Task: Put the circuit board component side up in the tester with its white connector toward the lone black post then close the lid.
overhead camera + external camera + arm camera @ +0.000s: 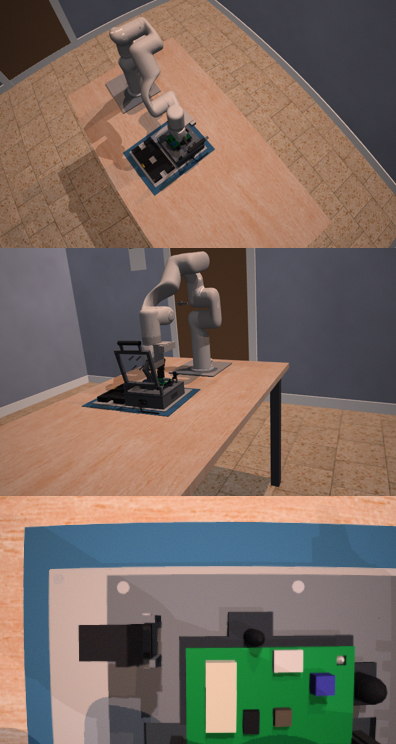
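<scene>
Right now my hand is right at the green circuit board. Round my hand: tester lid: 120 mm ahead, 100 mm above, 10 mm to the left.
</scene>
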